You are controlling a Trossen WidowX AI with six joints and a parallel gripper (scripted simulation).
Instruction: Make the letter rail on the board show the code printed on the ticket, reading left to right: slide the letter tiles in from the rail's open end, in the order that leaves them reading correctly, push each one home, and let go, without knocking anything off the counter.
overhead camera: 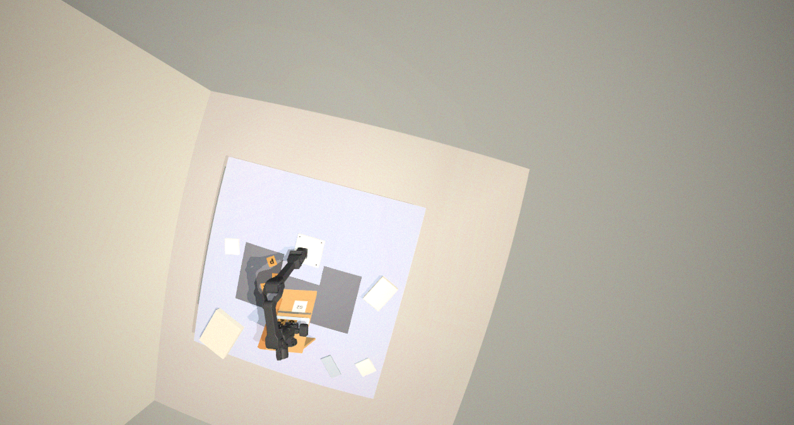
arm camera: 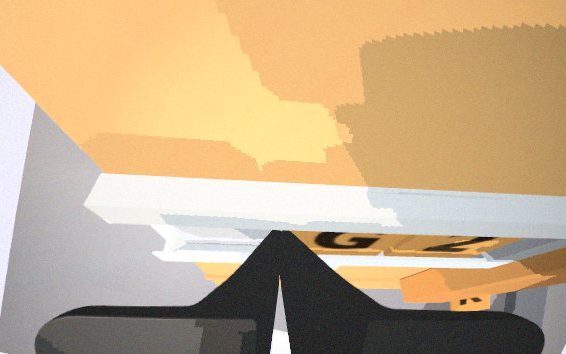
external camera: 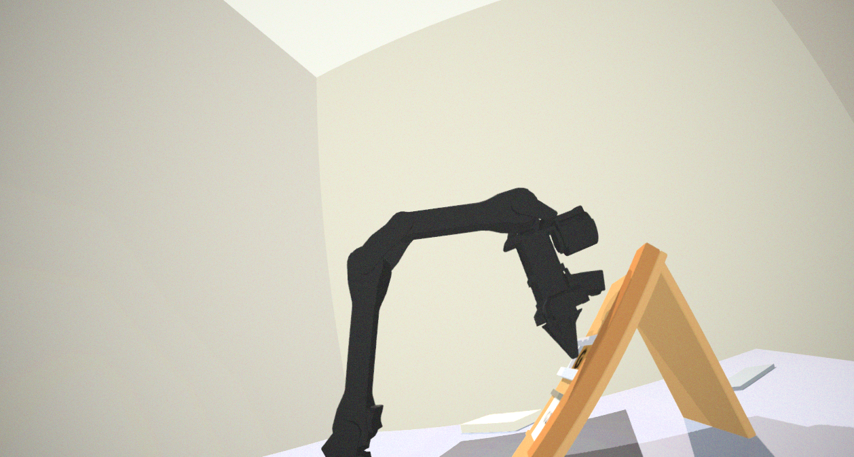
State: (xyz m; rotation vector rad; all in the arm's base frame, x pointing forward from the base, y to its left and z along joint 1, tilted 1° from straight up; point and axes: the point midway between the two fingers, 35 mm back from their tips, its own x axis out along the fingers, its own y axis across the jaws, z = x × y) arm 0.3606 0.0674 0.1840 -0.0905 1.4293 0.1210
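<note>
Right now my gripper tip is 6 cm past the white ticket, 2 cm to the left of it and 8 cm above it. The rest, counted from my gripper tip: grey slab (35 cm ahead, 19 cm to the left, 16 cm below); grey mat (16 cm behind, 8 cm to the right, 16 cm below).
</note>
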